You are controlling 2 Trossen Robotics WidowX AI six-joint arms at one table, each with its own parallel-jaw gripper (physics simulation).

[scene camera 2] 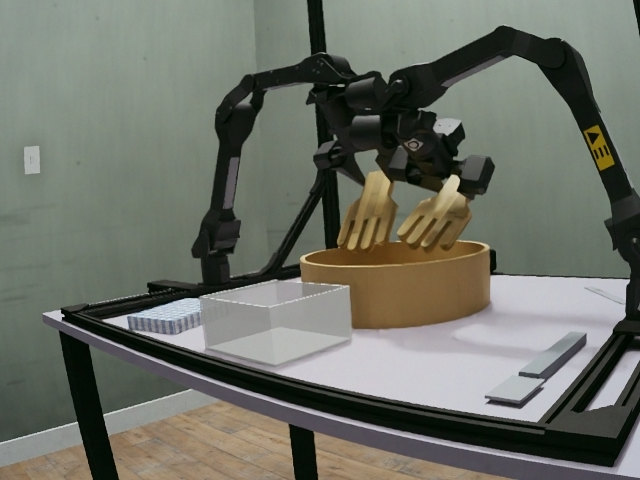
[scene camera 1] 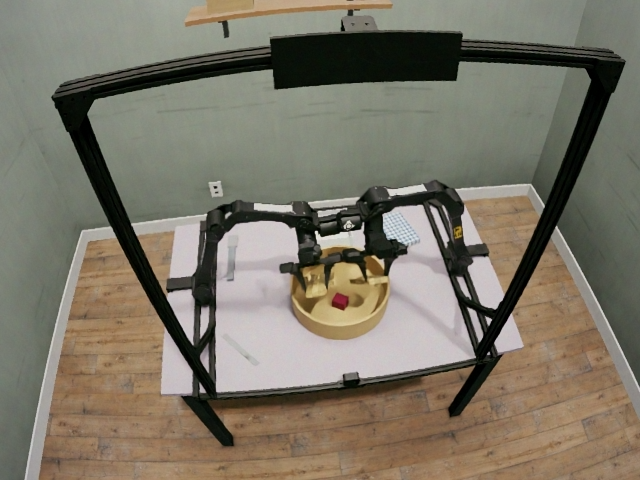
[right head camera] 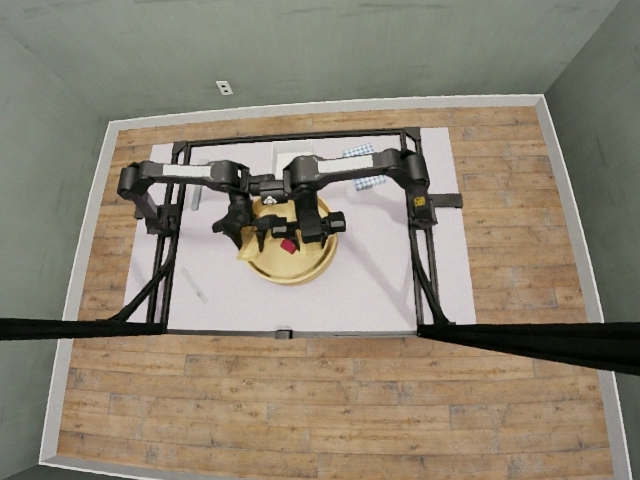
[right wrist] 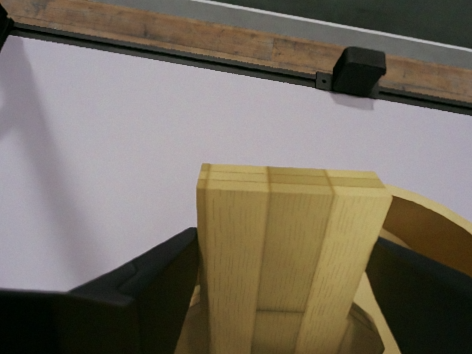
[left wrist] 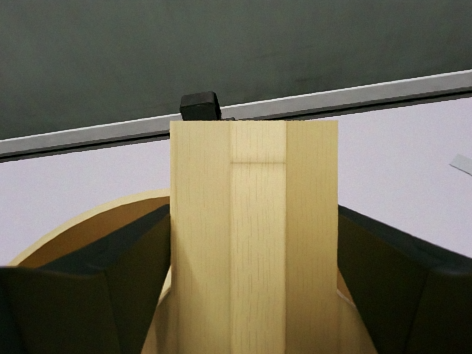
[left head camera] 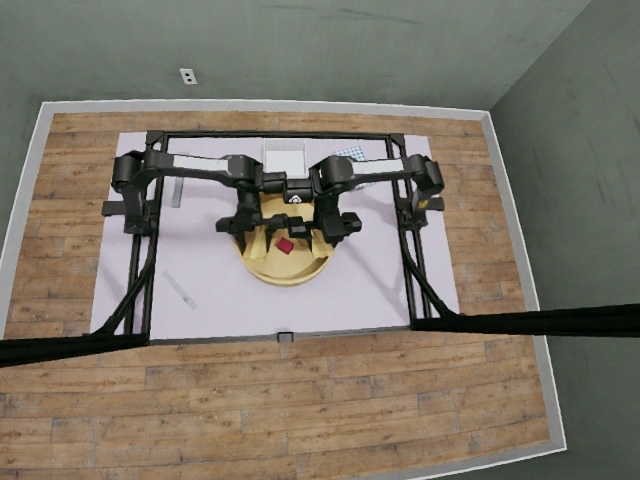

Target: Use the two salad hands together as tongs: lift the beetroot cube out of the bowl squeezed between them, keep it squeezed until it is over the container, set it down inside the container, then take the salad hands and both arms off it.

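Places are measured from the left arm's base along level axes (x ahead, y left, z up), in millimetres.
Pixels of known places: left gripper, fingertip midpoint: (scene camera 2: pixel 458 195) (scene camera 1: pixel 316 291) (right head camera: pixel 251 252) (left wrist: pixel 251 214) (left head camera: pixel 256 252); right gripper, fingertip midpoint: (scene camera 2: pixel 379 184) (scene camera 1: pixel 376 280) (right head camera: pixel 310 249) (right wrist: pixel 281 243) (left head camera: pixel 321 249); left arm's base, origin of the base link: (scene camera 1: pixel 204 297) (right head camera: pixel 168 228) (left head camera: pixel 145 227); right arm's base, origin of the base link: (scene camera 2: pixel 216 283) (scene camera 1: pixel 457 268) (right head camera: pixel 420 220) (left head camera: pixel 408 222).
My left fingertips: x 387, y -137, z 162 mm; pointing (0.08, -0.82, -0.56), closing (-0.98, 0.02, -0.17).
Observation:
Ahead of a thing's pixels: the offset from my left fingertips to its top centre.
The beetroot cube {80 mm ahead, 58 mm left, 136 mm down} (left head camera: pixel 284 245) (right head camera: pixel 288 246) (scene camera 1: pixel 340 301), dark red, lies on the floor of the round wooden bowl {82 mm ahead, 86 mm left, 88 mm down} (left head camera: pixel 286 282) (scene camera 1: pixel 341 330) (scene camera 2: pixel 403 297), apart from both salad hands. My left gripper (scene camera 1: pixel 315 284) (left wrist: pixel 251 214) is shut on the handle of one wooden salad hand (scene camera 2: pixel 436 219). My right gripper (scene camera 1: pixel 376 277) (right wrist: pixel 281 243) is shut on the other salad hand (scene camera 2: pixel 368 217). In scene camera 2 both hang tines down, spread apart, with their tips around the height of the bowl's rim. The clear container {86 mm ahead, 368 mm left, 105 mm down} (left head camera: pixel 285 161) (scene camera 2: pixel 232 325) stands behind the bowl in the left head camera; no cube shows in it.
A blue checked cloth {346 mm ahead, 359 mm left, 158 mm down} (scene camera 1: pixel 402 229) (scene camera 2: pixel 165 316) lies beside the container. Grey flat strips {291 mm back, 322 mm left, 167 mm down} (left head camera: pixel 178 191) (scene camera 2: pixel 553 356) lie near the left arm's side, and a pale strip {266 mm back, 72 mm right, 180 mm down} (left head camera: pixel 179 290) (scene camera 1: pixel 240 349) lies nearer the front. The black frame (scene camera 2: pixel 310 392) edges the table. Both wrists are close together above the bowl.

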